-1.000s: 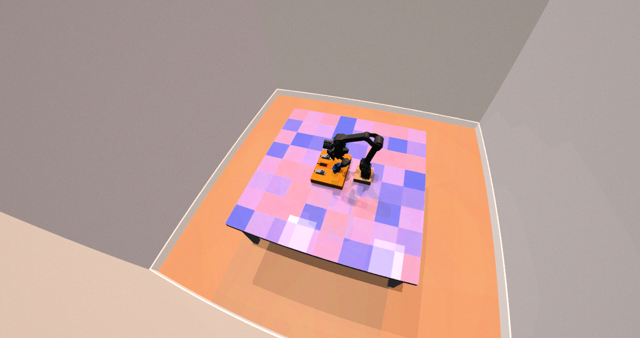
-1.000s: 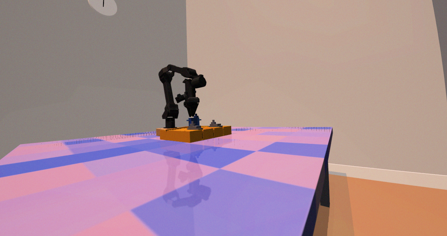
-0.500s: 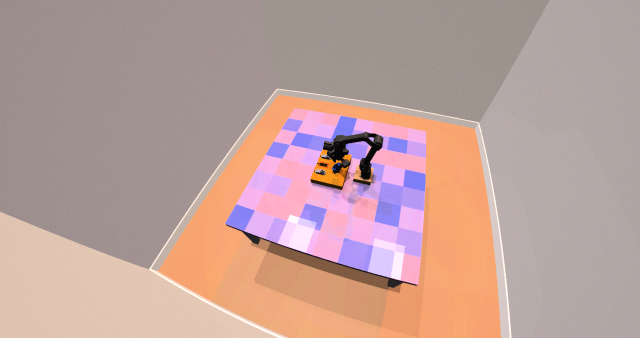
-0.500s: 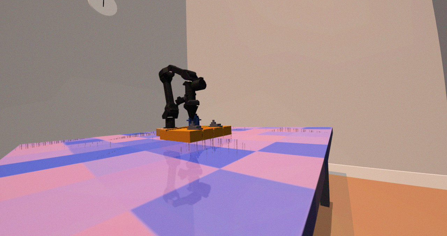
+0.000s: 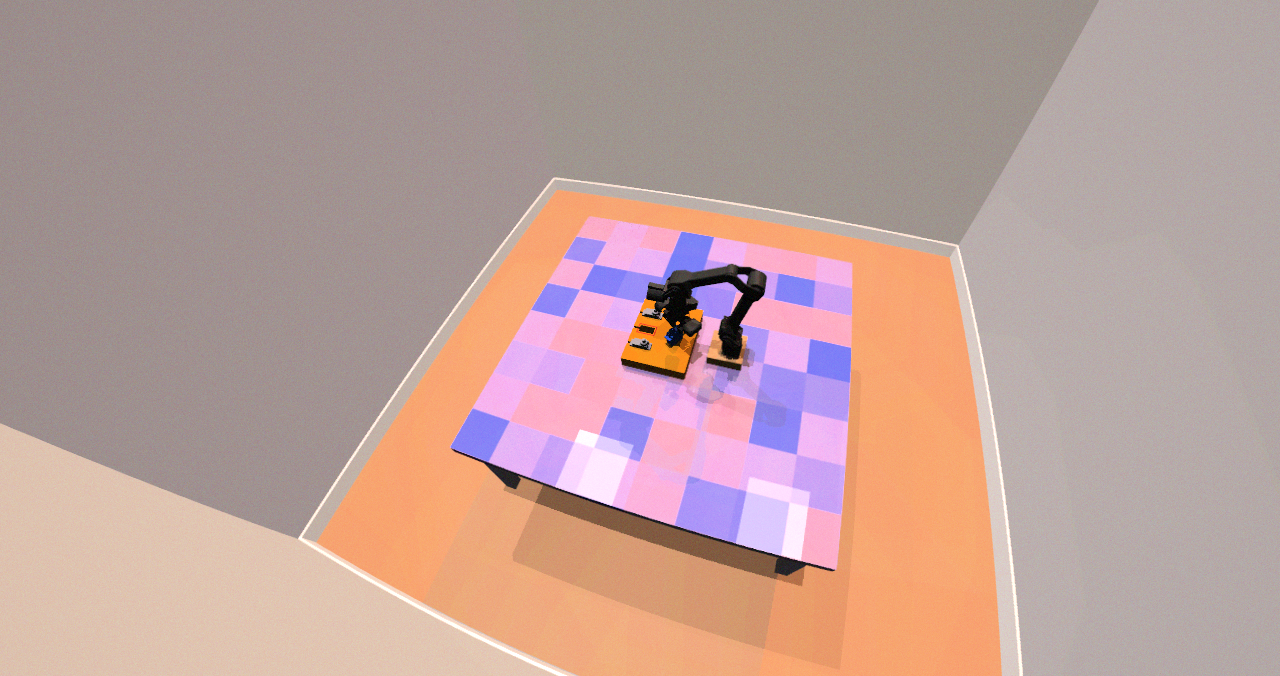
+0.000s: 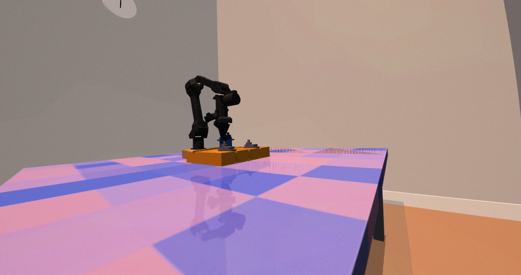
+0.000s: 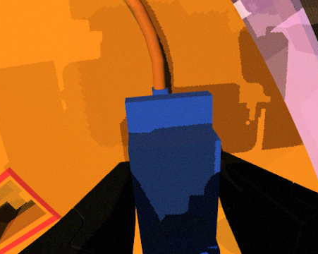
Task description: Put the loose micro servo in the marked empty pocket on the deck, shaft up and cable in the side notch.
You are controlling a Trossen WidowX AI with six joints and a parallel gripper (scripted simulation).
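My gripper tip is now 7 cm above the orange deck, 2 cm short of it and 1 cm to the left of it.
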